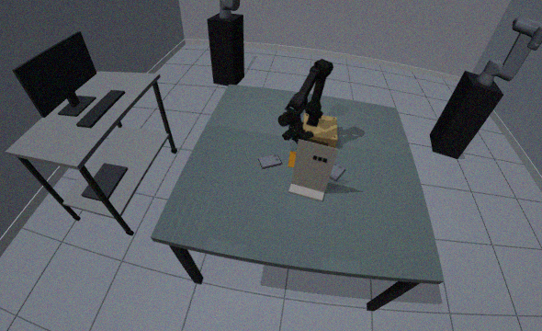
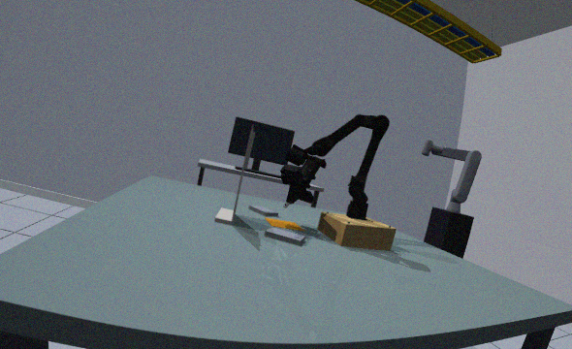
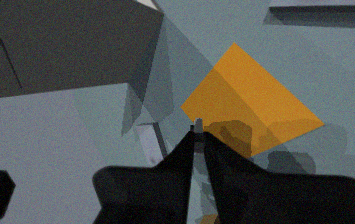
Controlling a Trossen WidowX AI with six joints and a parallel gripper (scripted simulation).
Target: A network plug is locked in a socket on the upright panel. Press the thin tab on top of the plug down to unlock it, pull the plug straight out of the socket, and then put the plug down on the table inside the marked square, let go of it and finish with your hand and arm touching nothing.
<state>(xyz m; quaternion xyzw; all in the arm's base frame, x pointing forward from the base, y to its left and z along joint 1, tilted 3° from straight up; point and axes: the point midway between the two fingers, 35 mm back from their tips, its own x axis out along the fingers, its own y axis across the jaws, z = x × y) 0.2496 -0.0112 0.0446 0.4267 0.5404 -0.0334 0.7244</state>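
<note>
The orange marked square lies 8 cm below my gripper tip. From my gripper tip the other things lie so: upright panel: 18 cm ahead, 9 cm to the left, 6 cm above.
</note>
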